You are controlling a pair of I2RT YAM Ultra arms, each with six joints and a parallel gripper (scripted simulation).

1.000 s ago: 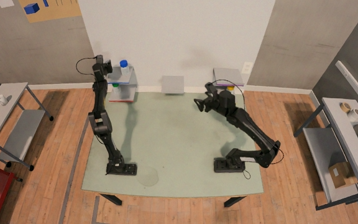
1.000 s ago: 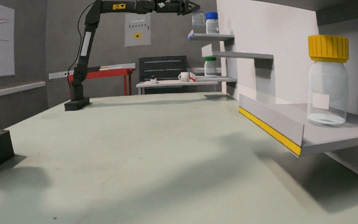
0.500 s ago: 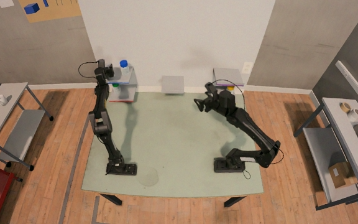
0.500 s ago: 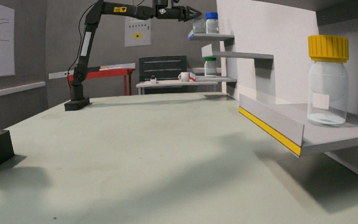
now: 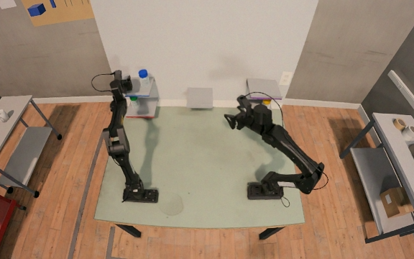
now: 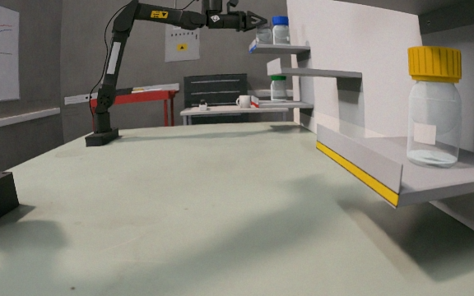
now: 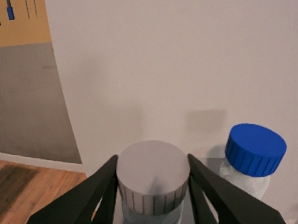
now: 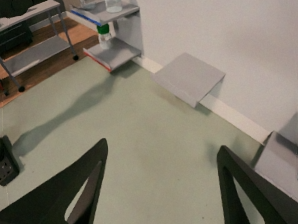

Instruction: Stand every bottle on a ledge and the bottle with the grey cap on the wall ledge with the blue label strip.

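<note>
Now: the grey-capped bottle 50 mm below my left hand. The rest, counted from my left hand: yellow-capped bottle 880 mm to the right, 250 mm below; then blue-capped bottle 40 mm ahead, 100 mm to the right, 60 mm below; then yellow strip 80 mm behind, 840 mm to the right, 300 mm below.
</note>
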